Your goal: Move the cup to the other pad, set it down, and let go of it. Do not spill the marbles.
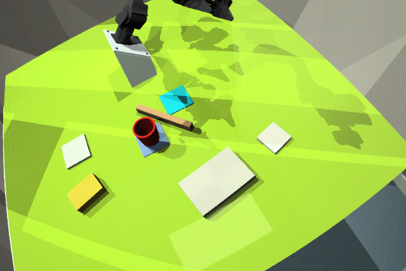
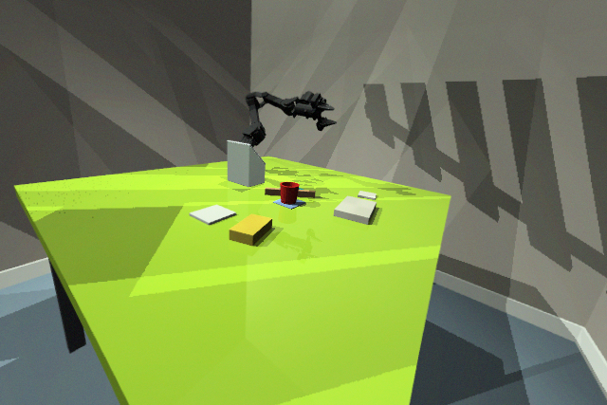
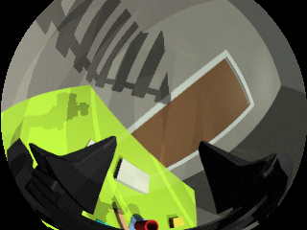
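My gripper tip is 4 cm past the red cup, 29 cm to the left of it and 31 cm above it. Also, from my gripper tip: cyan pad: 12 cm behind, 15 cm to the right, 36 cm below; pale blue pad: 4 cm behind, 29 cm to the right, 36 cm below; wooden bar: 8 cm behind, 22 cm to the right, 34 cm below.
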